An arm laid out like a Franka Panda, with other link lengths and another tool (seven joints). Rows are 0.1 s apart.
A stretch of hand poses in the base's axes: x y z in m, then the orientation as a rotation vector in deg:
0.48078 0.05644 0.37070 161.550 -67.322 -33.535
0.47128 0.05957 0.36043 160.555 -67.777 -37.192
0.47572 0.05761 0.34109 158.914 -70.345 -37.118
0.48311 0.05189 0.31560 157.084 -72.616 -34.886
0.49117 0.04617 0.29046 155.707 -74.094 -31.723
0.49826 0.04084 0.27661 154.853 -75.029 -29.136
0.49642 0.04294 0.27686 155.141 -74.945 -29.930
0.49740 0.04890 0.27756 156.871 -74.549 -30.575
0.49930 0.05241 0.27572 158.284 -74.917 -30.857
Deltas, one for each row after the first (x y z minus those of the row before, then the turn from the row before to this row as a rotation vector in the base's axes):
-0.00950 0.00313 -0.01027 0.822 2.248 -0.544
0.00444 -0.00196 -0.01934 -0.819 0.337 -1.792
0.00739 -0.00572 -0.02549 -1.937 -0.619 -1.517
0.00806 -0.00572 -0.02514 -2.120 -1.202 -0.932
0.00709 -0.00533 -0.01385 -1.550 -1.096 -0.569
-0.00184 0.00210 0.00025 0.545 0.285 0.048
0.00098 0.00596 0.00070 1.548 -0.425 0.444
0.00190 0.00351 -0.00184 1.338 -0.609 -0.080

